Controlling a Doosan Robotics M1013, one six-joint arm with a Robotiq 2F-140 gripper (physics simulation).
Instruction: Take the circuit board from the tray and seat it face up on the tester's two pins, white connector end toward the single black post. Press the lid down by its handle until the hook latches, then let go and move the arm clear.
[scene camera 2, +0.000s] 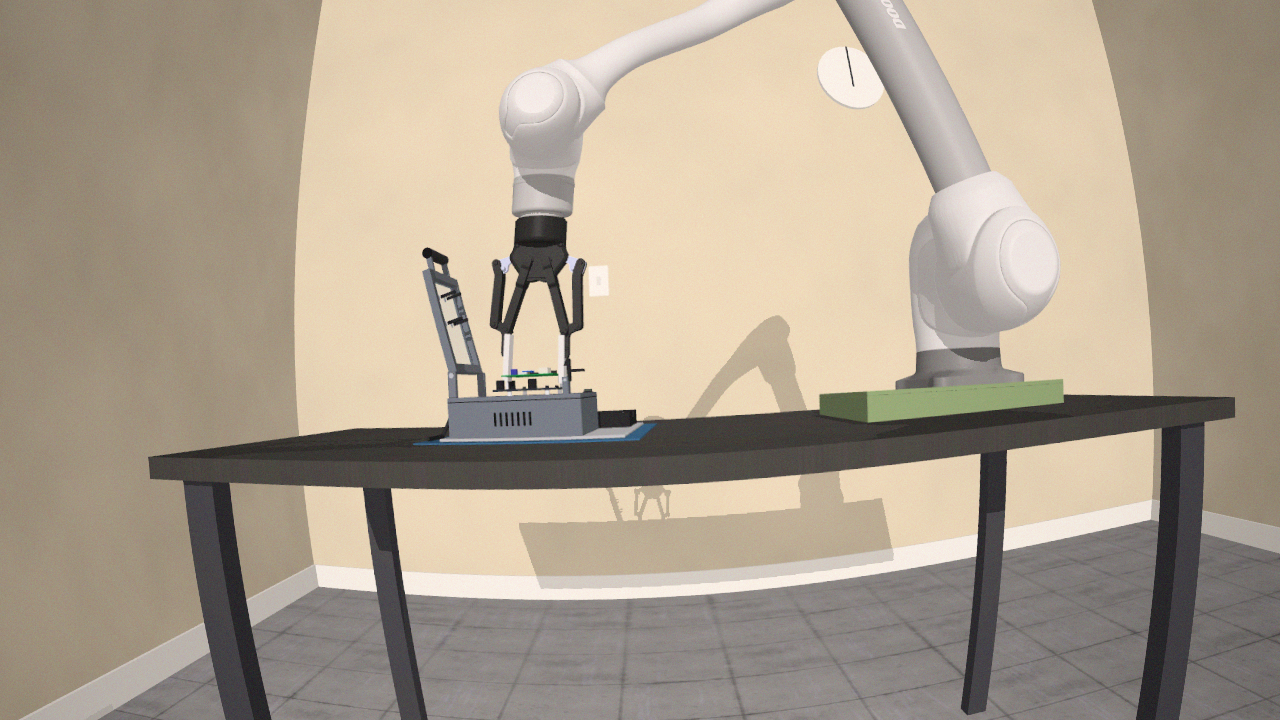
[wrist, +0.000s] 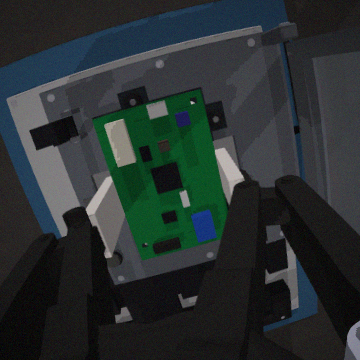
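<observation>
The green circuit board (scene camera 2: 529, 375) (wrist: 165, 175) is face up, level, with its white connector toward the upper left of the wrist view. My gripper (scene camera 2: 535, 358) (wrist: 168, 179) is shut on the board by its two long sides, with white fingertips. The board is just above the grey tester (scene camera 2: 521, 417) (wrist: 250, 90); whether it touches the pins is hidden beneath it. The tester's lid (scene camera 2: 435, 308) stands raised at the left in the scene view, with its black handle (scene camera 2: 435, 256) at the top. I cannot make out the single black post for certain.
The tester stands on a white and blue base (scene camera 2: 646, 432) (wrist: 30, 165) on the dark table (scene camera 2: 733, 447). A black block (scene camera 2: 617, 418) is at the tester's right side. A green tray (scene camera 2: 948, 402) lies in front of the arm's base.
</observation>
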